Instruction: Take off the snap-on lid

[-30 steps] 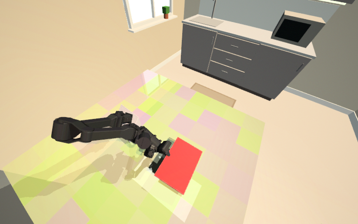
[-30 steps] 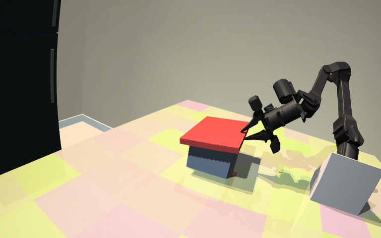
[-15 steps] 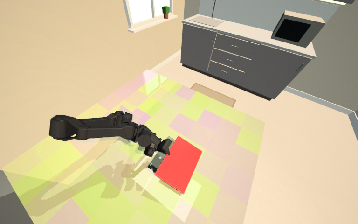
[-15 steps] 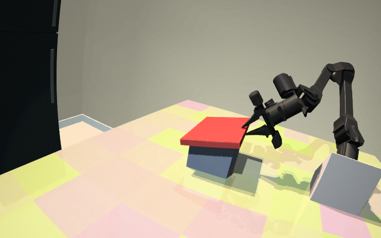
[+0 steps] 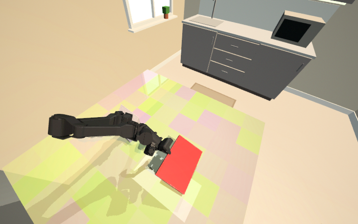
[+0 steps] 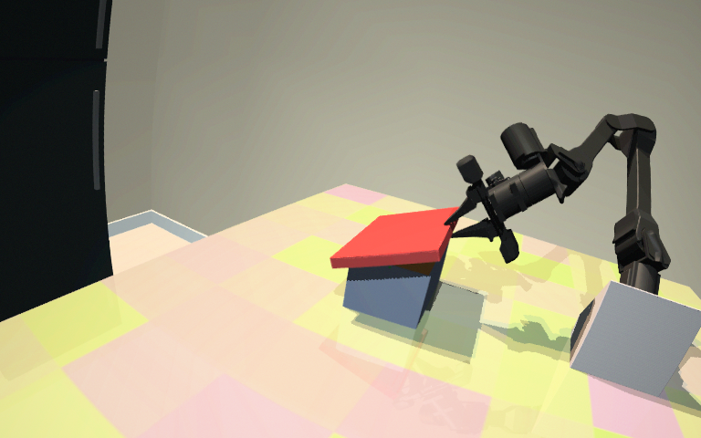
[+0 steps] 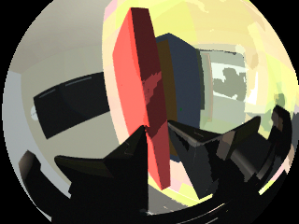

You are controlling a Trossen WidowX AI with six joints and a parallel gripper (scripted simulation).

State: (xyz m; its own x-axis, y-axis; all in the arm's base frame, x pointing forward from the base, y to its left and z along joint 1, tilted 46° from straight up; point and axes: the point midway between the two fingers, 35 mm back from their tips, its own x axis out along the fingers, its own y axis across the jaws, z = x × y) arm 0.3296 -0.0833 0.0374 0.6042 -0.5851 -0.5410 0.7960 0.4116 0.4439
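Right now my gripper tip is 7 cm short of the red lid and 2 cm above it. The rest, counted from my gripper tip: storage box 6 cm ahead, 1 cm to the right, 10 cm below.
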